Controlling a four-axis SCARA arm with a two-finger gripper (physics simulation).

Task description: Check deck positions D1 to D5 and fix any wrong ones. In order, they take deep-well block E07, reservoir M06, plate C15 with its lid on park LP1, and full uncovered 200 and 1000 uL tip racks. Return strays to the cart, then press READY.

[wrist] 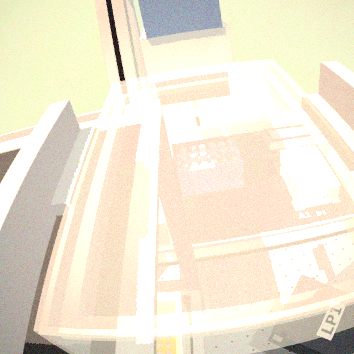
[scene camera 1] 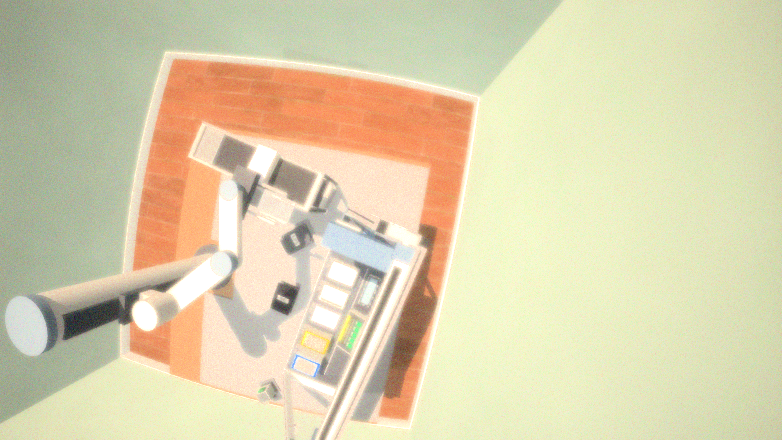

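My gripper (scene camera 1: 269, 204) (wrist: 199, 95) is shut on a clear, see-through lid-like piece, beside the long bench at upper left in the scene view. Its fingers flank the piece in the wrist view. On the deck, three white labware pieces (scene camera 1: 343, 272) (scene camera 1: 334, 293) (scene camera 1: 325, 316) stand in a row, followed by a yellow-rimmed rack (scene camera 1: 315, 341) and a blue-rimmed rack (scene camera 1: 305, 365). Through the held piece, the wrist view shows a white block (wrist: 310, 177) at the D1 mark and a pale block with round tops (wrist: 212, 167). An LP1 label (wrist: 331, 321) shows at lower right. Rack contents are unreadable.
The long bench (scene camera 1: 205, 143) carries dark panels and a white box (scene camera 1: 263, 160). Two black stands (scene camera 1: 305, 228) (scene camera 1: 284, 306) sit between bench and deck. A pale blue tray (scene camera 1: 369, 290) and a green-yellow rack (scene camera 1: 349, 331) are on the deck's far side, beside a long rail (scene camera 1: 358, 350).
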